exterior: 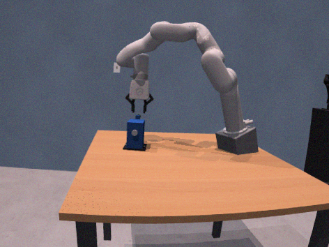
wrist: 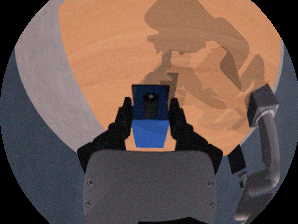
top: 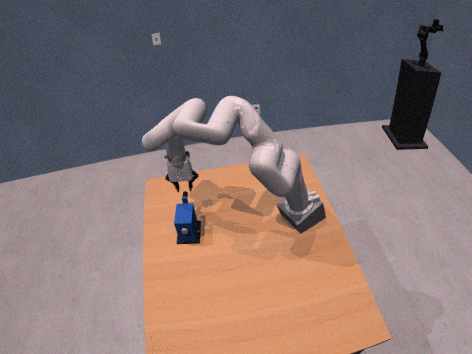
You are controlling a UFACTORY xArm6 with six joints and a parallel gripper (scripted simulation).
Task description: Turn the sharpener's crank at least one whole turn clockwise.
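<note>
The crank knob is 20 mm to the left of my hand and 40 mm below it.
</note>
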